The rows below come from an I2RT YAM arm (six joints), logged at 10 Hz.
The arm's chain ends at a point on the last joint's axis. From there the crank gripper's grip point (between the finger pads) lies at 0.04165 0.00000 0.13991 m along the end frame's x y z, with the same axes.
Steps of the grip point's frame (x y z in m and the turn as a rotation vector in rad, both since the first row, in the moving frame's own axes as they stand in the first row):
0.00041 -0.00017 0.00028 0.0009 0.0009 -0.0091
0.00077 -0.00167 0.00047 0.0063 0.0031 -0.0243
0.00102 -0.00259 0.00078 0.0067 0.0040 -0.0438
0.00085 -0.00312 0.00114 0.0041 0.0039 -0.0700
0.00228 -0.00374 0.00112 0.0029 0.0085 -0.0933
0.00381 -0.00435 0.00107 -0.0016 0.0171 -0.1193
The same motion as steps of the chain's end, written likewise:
0.00029 0.00034 0.00032 0.0009 0.0009 -0.0091
0.00036 0.00023 0.00061 0.0063 0.0031 -0.0243
0.00052 0.00018 0.00096 0.0067 0.0040 -0.0438
0.00043 0.00039 0.00131 0.0041 0.0039 -0.0700
0.00129 0.00060 0.00148 0.0029 0.0085 -0.0933
0.00171 0.00053 0.00180 -0.0016 0.0171 -0.1193

